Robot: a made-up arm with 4 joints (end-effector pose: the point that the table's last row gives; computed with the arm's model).
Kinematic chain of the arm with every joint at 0, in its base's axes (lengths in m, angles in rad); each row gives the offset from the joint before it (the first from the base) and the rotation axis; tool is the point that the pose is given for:
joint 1: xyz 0 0 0.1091 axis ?
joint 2: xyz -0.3 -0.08 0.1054 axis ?
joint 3: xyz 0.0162 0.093 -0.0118 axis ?
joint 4: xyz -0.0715 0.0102 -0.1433 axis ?
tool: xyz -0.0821 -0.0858 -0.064
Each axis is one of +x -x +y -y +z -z.
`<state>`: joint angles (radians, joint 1 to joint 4).
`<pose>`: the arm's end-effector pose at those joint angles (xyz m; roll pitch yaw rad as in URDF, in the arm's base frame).
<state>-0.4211 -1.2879 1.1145 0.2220</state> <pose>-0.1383 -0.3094 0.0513 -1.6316 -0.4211 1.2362</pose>
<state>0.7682 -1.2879 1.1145 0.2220</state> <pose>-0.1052 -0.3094 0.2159 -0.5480 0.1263 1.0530</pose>
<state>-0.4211 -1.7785 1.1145 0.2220</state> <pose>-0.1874 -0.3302 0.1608 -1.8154 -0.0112 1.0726</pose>
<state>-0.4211 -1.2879 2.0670 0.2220</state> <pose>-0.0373 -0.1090 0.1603 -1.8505 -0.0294 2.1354</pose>
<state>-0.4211 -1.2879 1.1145 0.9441</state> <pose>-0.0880 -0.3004 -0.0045 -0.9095 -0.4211 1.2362</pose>
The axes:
joint 1: +y
joint 2: +x
joint 3: -y
joint 4: +x

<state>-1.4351 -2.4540 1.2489 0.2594</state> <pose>-0.2728 -0.2539 0.0284 -2.7942 -0.2160 0.6642</pose>
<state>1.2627 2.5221 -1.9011 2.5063</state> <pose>-0.0346 -0.3556 0.4853 -0.8465 -0.5735 0.7127</pose>
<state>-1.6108 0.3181 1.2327 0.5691</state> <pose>0.1038 0.0564 0.0081 -2.5594 -0.3001 -2.8276</pose>
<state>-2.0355 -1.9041 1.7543 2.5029</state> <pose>0.0950 -0.2780 0.0280 -1.0761 0.0190 1.1924</pose>
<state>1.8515 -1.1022 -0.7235 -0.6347</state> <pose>0.2337 -0.0978 0.5561 2.1804 0.6910 -2.2682</pose>
